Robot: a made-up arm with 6 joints.
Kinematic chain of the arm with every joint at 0, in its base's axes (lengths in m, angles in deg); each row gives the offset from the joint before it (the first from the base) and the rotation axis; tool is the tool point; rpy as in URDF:
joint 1: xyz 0 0 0.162 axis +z
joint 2: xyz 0 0 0 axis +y
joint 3: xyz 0.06 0 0.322 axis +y
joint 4: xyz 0.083 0 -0.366 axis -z
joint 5: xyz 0 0 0 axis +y
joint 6: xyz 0.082 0 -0.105 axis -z
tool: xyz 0 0 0 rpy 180 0 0
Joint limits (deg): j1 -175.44..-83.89 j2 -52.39..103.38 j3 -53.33..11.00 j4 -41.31..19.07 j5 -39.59..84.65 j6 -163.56..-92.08
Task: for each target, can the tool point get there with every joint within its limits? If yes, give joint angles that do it. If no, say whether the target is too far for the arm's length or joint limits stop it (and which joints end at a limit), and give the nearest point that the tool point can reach.
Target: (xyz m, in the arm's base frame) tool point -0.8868 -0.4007 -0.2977
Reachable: no: too far | nearest point -0.4703 -0.2125 -0.0818 | short by 0.506 m
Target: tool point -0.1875 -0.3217 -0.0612
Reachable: yes | joints -117.99 28.53 -31.56 14.32 11.74 -100.88
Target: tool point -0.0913 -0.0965 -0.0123
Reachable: yes | joints -127.63 11.41 -11.11 -10.69 70.77 -155.81
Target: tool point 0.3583 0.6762 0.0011
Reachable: no: joint limits stop it (at a limit: joint 2) | nearest point 0.0978 0.1846 0.0157 | short by 0.556 m
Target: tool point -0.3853 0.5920 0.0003
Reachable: no: joint limits stop it (at a limit: joint 1, joint 2, joint 4) | nearest point -0.0416 0.2016 0.0135 | short by 0.520 m
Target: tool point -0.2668 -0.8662 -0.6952
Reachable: no: too far | nearest point -0.1221 -0.3963 -0.2302 | short by 0.677 m
